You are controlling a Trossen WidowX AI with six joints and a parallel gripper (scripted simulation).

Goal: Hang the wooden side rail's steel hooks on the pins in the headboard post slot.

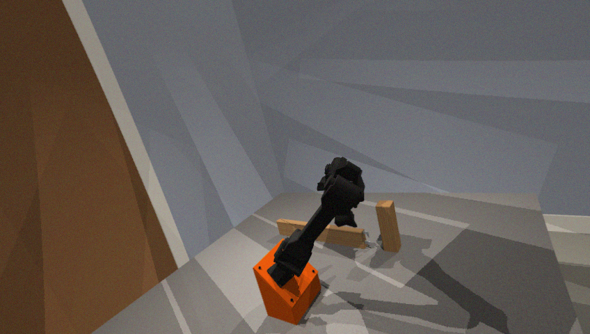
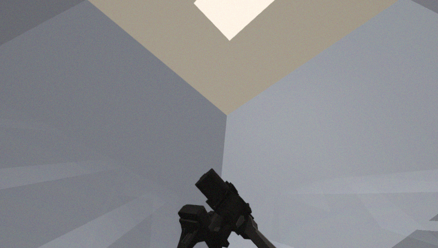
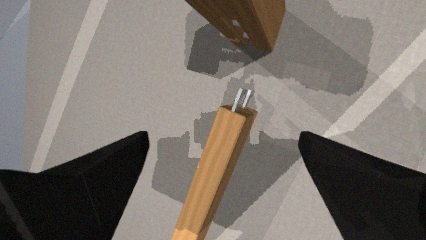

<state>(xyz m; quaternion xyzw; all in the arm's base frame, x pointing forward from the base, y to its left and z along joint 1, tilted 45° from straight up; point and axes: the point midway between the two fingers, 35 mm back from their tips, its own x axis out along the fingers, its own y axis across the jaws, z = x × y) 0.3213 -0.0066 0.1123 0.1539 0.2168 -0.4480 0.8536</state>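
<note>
Now: the wooden headboard post 90 mm to the right of my gripper tip, 60 mm below it and 40 mm ahead of it.
</note>
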